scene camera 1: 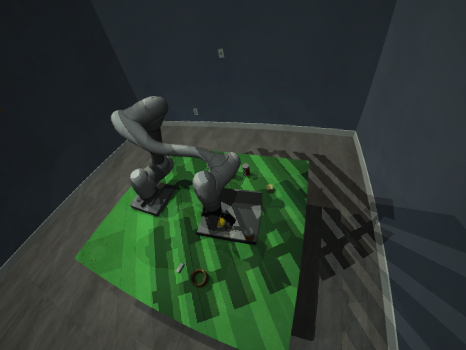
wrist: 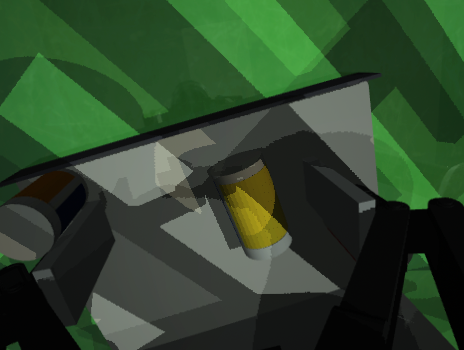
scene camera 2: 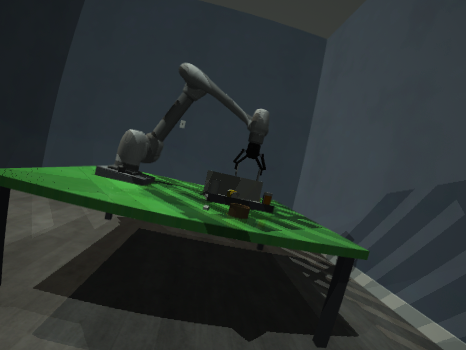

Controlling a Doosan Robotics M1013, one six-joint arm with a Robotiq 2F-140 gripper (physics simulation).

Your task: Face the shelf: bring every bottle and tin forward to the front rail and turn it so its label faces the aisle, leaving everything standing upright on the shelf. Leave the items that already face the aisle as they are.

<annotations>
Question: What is my gripper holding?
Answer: Nothing.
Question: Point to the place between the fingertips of my gripper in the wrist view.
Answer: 207,200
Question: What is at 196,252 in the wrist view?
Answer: A grey shelf tray.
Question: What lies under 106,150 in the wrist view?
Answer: A dark front rail.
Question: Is my gripper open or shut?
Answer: Open.
</annotations>
